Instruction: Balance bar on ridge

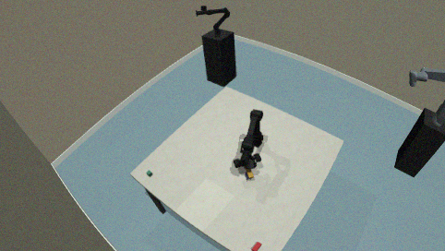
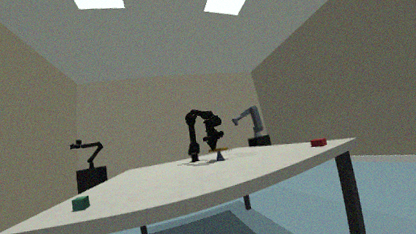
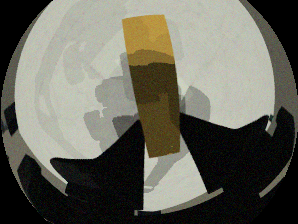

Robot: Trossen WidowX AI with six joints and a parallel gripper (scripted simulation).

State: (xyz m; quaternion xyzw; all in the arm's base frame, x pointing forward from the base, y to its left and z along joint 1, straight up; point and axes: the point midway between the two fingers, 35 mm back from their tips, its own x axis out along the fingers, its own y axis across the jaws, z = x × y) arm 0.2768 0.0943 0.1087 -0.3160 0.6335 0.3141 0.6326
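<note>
The yellow bar is 2 cm to the left of my gripper tip and 2 cm ahead of it. Also, from my gripper tip: green block (59 cm to the right, 46 cm ahead, 6 cm below); red block (46 cm ahead, 41 cm to the left, 6 cm below).
</note>
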